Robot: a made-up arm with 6 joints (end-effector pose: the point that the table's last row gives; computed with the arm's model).
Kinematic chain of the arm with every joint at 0, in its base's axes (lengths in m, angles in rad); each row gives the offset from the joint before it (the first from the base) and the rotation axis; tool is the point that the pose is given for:
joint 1: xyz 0 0 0.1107 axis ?
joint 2: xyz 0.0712 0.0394 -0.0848 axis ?
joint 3: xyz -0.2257 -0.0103 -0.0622 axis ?
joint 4: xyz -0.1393 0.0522 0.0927 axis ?
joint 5: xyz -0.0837 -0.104 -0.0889 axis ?
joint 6: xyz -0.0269 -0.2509 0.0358 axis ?
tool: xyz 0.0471 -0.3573 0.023
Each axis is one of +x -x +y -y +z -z.
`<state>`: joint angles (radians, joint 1 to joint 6).
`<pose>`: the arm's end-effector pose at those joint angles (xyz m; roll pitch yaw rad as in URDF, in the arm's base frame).
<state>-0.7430 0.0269 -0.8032 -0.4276 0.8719 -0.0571</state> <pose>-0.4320 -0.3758 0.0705 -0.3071 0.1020 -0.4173</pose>
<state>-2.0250 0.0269 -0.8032 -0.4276 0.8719 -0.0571</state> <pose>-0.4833 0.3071 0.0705 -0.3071 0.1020 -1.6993</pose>
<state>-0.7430 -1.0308 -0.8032 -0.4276 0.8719 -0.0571</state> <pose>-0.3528 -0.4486 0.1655 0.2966 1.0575 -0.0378</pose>
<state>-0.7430 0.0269 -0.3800 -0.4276 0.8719 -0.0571</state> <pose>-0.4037 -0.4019 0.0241 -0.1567 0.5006 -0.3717</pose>
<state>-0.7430 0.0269 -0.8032 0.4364 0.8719 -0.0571</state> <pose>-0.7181 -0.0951 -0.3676 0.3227 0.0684 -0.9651</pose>
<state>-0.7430 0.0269 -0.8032 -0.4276 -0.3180 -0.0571</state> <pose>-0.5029 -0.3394 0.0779 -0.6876 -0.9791 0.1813</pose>
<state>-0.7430 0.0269 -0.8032 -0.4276 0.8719 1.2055</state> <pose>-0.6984 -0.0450 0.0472 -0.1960 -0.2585 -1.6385</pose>
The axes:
joint 1: +z
joint 2: -y
joint 3: +y
joint 4: -z
joint 5: +y
joint 6: -z

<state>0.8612 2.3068 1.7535 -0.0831 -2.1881 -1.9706</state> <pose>-0.0392 -0.2223 -0.1491 -2.7847 0.1934 2.1290</pose>
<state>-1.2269 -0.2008 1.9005 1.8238 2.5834 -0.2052</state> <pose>0.4101 -0.0128 0.7304 -0.9937 0.0872 1.0577</pose>
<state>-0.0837 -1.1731 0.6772 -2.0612 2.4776 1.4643</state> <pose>0.1151 0.5007 0.0315 -0.1898 1.0410 2.1622</pose>
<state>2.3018 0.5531 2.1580 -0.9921 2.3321 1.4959</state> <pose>-0.1159 0.0817 -0.4938 2.2476 0.9345 0.5932</pose>
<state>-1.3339 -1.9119 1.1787 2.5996 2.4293 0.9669</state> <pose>0.6497 -0.5572 0.1385 0.5631 -0.3828 0.1965</pose>
